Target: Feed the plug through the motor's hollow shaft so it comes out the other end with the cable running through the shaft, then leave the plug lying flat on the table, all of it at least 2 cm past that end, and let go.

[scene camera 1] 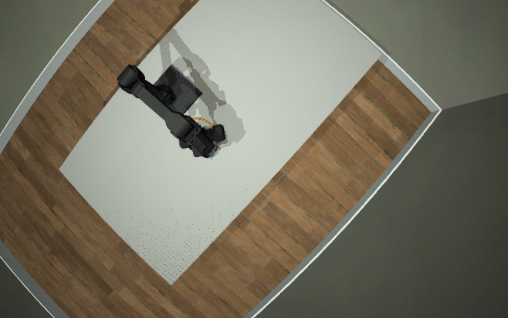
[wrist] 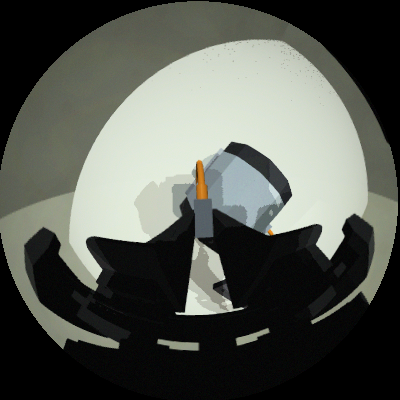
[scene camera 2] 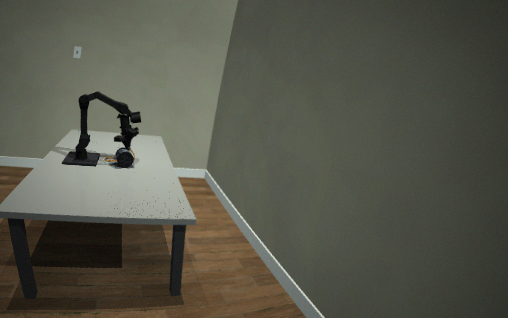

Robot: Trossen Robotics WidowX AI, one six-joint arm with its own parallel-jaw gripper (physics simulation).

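Frame: origin at the arm's base, x ahead, y left, z up, level; centimetres.
Where they show: gripper, fingertip midpoint: (wrist: 202, 213) (scene camera 2: 128, 148); arm's base, link origin: (scene camera 1: 167, 97) (scene camera 2: 80, 158).
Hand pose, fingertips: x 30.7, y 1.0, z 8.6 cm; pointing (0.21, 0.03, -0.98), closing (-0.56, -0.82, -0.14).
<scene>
Things, the pixels of their top centre, and the offset from my fingertips. Level surfaces: height alone.
- motor, top centre: (wrist: 248, 214) (scene camera 2: 124, 149) dx -2.3, dy -3.3, dz +0.0 cm
- plug, top centre: (wrist: 201, 224) dx -0.2, dy +0.1, dz +1.7 cm
- white table, surface height: dz -10.2 cm
The motor (scene camera 2: 124, 158) (wrist: 237, 185), a silver cylinder with a black end band, lies on its side on the table. My gripper (scene camera 2: 129, 146) (wrist: 202, 213) is shut on the plug (wrist: 203, 218), a small grey block, at or just above the motor's near-left end in the wrist view. The orange cable (scene camera 1: 204, 120) (scene camera 2: 108, 160) (wrist: 201, 186) leaves the plug's far end and bends down; a bit also shows at the motor's lower right in the wrist view. The fingers partly cover the motor; the shaft opening and any cable inside it are hidden. In scene camera 1 the arm hides the plug and most of the motor.
The arm's dark base plate (scene camera 1: 190, 95) (scene camera 2: 75, 161) sits on the white table (scene camera 1: 280, 90) (scene camera 2: 100, 195) behind the motor. Part of the cable loops over the table between the base plate and the motor. The arm reaches over from the base.
</scene>
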